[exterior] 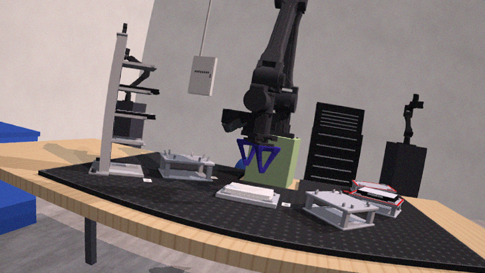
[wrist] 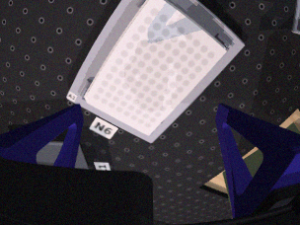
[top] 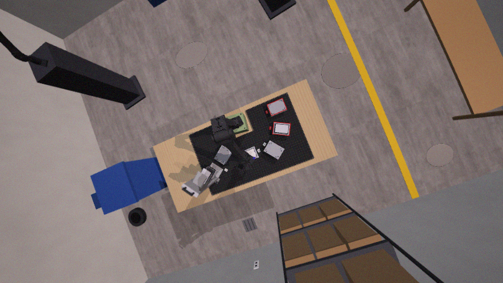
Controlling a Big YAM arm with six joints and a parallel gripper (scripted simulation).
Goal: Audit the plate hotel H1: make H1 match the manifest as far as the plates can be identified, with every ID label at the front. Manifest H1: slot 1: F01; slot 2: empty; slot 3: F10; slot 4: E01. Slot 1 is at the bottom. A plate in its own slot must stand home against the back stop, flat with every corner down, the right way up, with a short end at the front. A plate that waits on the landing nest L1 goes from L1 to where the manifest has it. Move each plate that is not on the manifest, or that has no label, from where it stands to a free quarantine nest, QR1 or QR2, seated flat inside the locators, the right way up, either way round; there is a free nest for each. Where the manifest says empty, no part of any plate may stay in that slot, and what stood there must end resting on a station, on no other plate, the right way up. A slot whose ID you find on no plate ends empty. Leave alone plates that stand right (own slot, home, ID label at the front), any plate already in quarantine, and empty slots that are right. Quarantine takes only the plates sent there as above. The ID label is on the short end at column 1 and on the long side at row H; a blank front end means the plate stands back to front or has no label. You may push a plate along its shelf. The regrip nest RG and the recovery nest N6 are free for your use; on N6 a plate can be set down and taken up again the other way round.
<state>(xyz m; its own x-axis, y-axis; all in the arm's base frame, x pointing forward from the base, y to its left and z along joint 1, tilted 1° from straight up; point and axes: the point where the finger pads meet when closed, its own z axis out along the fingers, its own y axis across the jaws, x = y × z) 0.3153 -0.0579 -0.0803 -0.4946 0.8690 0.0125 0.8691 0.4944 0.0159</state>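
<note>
The white well plate is 7 cm below my hand. Round my hand: A1 corner mark: 8 cm below, 7 cm to the left, 6 cm ahead; then flat grey nest: 9 cm below; then N6 tag: 11 cm to the left, 9 cm below, 1 cm ahead.
</note>
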